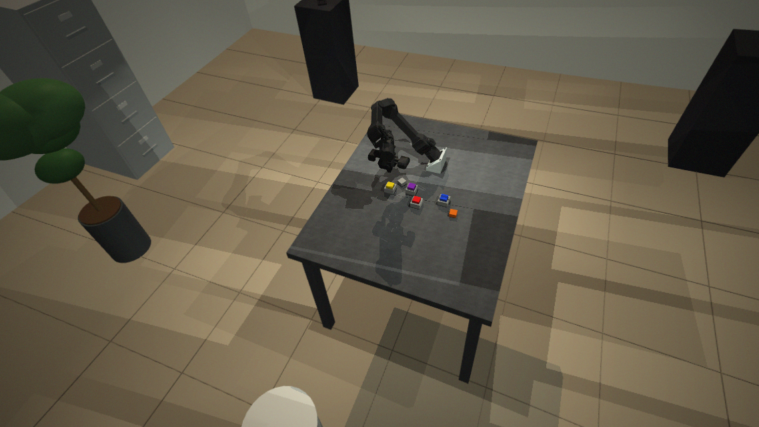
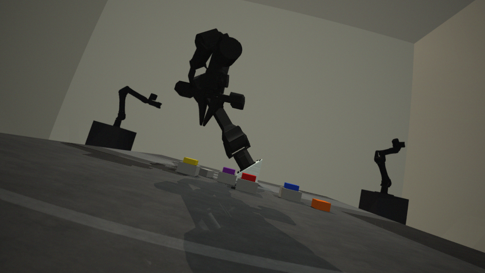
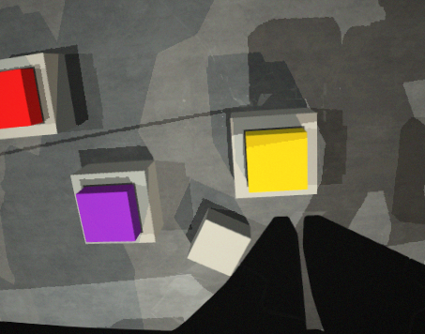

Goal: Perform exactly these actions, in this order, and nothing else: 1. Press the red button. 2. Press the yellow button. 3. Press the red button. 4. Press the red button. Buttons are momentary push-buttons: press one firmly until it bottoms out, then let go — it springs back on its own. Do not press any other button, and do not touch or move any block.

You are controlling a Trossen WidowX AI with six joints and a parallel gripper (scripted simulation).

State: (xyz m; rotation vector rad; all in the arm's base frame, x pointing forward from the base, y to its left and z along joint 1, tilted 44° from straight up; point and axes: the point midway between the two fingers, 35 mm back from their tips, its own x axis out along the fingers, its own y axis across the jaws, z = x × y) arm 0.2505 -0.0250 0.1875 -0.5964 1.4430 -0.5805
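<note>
Now: gripper tip 10 mm past the yellow button and 100 mm above it. Also, from my gripper tip: small grey block 70 mm behind, 30 mm to the left, 120 mm below; orange block 40 mm ahead, 330 mm to the left, 120 mm below; red button 40 mm ahead, 150 mm to the left, 100 mm below.
</note>
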